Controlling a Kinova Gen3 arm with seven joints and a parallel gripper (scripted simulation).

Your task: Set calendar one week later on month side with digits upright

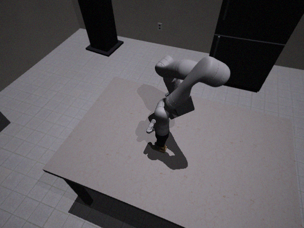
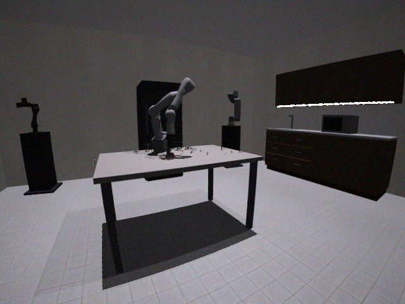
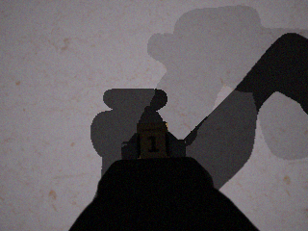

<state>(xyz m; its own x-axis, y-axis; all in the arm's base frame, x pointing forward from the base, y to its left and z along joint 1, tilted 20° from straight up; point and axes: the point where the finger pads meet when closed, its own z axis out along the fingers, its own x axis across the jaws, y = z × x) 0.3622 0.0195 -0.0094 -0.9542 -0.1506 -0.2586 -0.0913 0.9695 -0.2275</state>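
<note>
My hand is 10 mm above the wooden cube. From my hand the other things lie so: wooden tray (20 mm to the left, 30 mm below).
</note>
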